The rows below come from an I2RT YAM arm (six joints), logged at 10 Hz.
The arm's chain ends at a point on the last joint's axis. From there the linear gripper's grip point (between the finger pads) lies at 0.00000 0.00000 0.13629 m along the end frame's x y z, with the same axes.
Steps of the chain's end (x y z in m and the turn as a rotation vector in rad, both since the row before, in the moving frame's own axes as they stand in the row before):
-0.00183 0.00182 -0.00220 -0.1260 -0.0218 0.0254
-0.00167 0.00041 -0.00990 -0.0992 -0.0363 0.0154
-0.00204 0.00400 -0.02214 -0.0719 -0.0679 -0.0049
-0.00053 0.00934 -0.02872 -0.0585 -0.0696 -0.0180
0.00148 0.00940 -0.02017 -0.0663 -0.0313 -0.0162
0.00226 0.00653 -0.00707 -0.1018 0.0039 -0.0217
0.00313 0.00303 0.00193 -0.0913 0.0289 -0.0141
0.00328 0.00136 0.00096 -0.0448 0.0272 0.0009
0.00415 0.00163 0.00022 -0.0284 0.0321 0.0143
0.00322 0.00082 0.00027 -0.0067 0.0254 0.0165
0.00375 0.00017 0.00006 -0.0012 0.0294 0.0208
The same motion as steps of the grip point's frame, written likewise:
-0.00501 0.01891 -0.00331 -0.1260 -0.0218 0.0254
-0.00671 0.01387 -0.01066 -0.0992 -0.0363 0.0154
-0.01125 0.01381 -0.02281 -0.0719 -0.0679 -0.0049
-0.00993 0.01739 -0.02928 -0.0585 -0.0696 -0.0180
-0.00271 0.01846 -0.02054 -0.0663 -0.0313 -0.0162
0.00294 0.02037 -0.00778 -0.1018 0.0039 -0.0217
0.00715 0.01543 0.00131 -0.0913 0.0289 -0.0141
0.00698 0.00746 0.00077 -0.0448 0.0272 0.0009
0.00850 0.00553 0.00009 -0.0284 0.0321 0.0143
0.00667 0.00176 0.00022 -0.0067 0.0254 0.0165
0.00775 0.00038 0.00000 -0.0012 0.0294 0.0208

